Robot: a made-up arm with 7 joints. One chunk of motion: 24 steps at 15 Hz.
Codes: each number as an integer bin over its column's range. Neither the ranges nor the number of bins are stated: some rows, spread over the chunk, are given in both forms.
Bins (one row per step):
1: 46 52 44 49 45 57
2: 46 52 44 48 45 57
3: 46 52 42 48 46 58
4: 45 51 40 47 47 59
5: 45 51 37 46 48 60
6: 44 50 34 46 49 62
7: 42 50 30 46 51 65
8: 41 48 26 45 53 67
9: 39 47 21 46 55 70
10: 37 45 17 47 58 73
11: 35 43 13 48 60 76
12: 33 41 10 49 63 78
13: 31 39 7 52 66 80
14: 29 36 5 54 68 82
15: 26 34 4 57 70 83
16: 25 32 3 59 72 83
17: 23 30 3 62 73 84
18: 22 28 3 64 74 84
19: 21 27 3 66 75 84
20: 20 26 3 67 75 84
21: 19 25 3 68 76 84
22: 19 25 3 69 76 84
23: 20 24 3 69 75 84
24: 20 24 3 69 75 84
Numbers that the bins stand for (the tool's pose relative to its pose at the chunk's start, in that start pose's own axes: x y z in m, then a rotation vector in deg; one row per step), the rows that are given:
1: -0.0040 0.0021 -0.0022 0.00 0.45 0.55
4: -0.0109 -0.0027 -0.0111 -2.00 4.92 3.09
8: -0.0384 -0.0173 -0.0422 -4.00 18.31 13.27
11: -0.0796 -0.0415 -0.0711 -1.00 33.94 24.73
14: -0.1208 -0.0755 -0.0889 5.00 51.80 32.36
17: -0.1620 -0.1045 -0.0933 13.00 62.96 34.91
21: -0.1895 -0.1288 -0.0933 19.00 69.66 34.91
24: -0.1826 -0.1336 -0.0933 20.00 67.42 34.91
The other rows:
2: -0.0040 0.0021 -0.0022 -1.00 0.45 0.55
3: -0.0040 0.0021 -0.0067 -1.00 2.69 1.82
5: -0.0109 -0.0027 -0.0178 -3.00 7.15 4.36
6: -0.0178 -0.0076 -0.0244 -3.00 9.38 6.91
7: -0.0315 -0.0076 -0.0333 -3.00 13.85 10.73
9: -0.0521 -0.0221 -0.0533 -3.00 22.78 17.09
10: -0.0659 -0.0318 -0.0622 -2.00 29.47 20.91
12: -0.0933 -0.0512 -0.0778 0.00 40.64 27.27
13: -0.1071 -0.0609 -0.0844 3.00 47.33 29.82
15: -0.1414 -0.0852 -0.0911 8.00 56.26 33.64
16: -0.1483 -0.0948 -0.0933 10.00 60.73 33.64
18: -0.1689 -0.1142 -0.0933 15.00 65.19 34.91
19: -0.1758 -0.1191 -0.0933 17.00 67.42 34.91
20: -0.1826 -0.1239 -0.0933 18.00 67.42 34.91
22: -0.1895 -0.1288 -0.0933 20.00 69.66 34.91
23: -0.1826 -0.1336 -0.0933 20.00 67.42 34.91

